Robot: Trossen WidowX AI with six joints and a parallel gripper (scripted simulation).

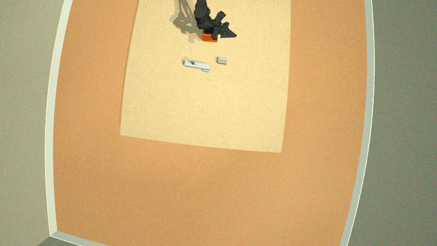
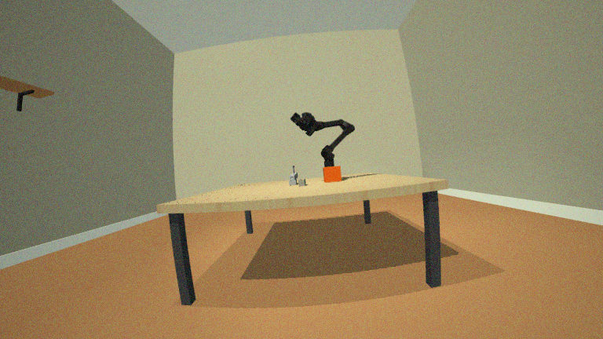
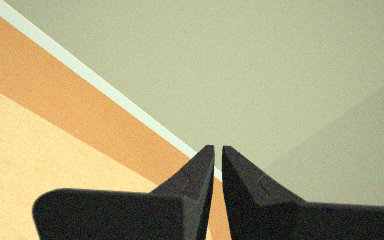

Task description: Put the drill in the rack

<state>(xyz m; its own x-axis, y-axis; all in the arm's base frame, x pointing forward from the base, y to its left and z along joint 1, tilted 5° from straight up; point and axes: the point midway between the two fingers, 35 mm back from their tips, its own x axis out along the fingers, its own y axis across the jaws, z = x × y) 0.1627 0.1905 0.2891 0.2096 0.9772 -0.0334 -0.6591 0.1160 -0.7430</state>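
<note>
The bluish-purple key is 30 cm below my gripper tip, 25 cm to the right of it and 10 cm ahead of it. Round my gripper tip: grey block 39 cm below, 6 cm to the right, 2 cm ahead.
</note>
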